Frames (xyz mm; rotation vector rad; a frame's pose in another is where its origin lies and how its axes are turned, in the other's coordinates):
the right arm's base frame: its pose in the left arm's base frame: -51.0 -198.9 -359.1 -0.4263 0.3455 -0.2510
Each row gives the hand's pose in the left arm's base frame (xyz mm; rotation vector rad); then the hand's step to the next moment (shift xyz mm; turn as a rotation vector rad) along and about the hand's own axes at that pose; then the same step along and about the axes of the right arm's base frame.
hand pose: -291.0 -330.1 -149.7 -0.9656 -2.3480 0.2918
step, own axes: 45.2 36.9 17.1 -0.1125 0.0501 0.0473
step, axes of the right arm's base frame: -28.8 53.0 7.5 0.1015 0.0209 -0.0816
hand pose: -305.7 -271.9 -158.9 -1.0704 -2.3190 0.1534
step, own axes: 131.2 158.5 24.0 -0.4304 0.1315 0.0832
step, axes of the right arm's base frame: -37.3 190.6 72.0 0.3895 -0.0096 -0.2402
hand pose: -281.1 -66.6 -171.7 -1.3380 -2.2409 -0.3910
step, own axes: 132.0 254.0 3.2 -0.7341 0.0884 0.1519
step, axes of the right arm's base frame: 69.3 191.7 201.0 0.5733 -0.0860 -0.4834
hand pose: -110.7 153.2 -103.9 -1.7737 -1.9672 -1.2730
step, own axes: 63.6 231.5 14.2 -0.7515 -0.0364 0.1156
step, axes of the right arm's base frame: 129.2 0.8 202.8 0.4843 -0.1085 -0.5771
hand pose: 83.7 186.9 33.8 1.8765 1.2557 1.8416
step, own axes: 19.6 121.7 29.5 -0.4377 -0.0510 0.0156
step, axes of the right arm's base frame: 56.4 -71.6 88.1 0.2322 -0.0700 -0.3683
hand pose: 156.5 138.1 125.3 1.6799 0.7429 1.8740
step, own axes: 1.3 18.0 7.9 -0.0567 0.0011 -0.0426
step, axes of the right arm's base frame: 6.5 -15.2 10.7 -0.0084 -0.0244 -0.0661
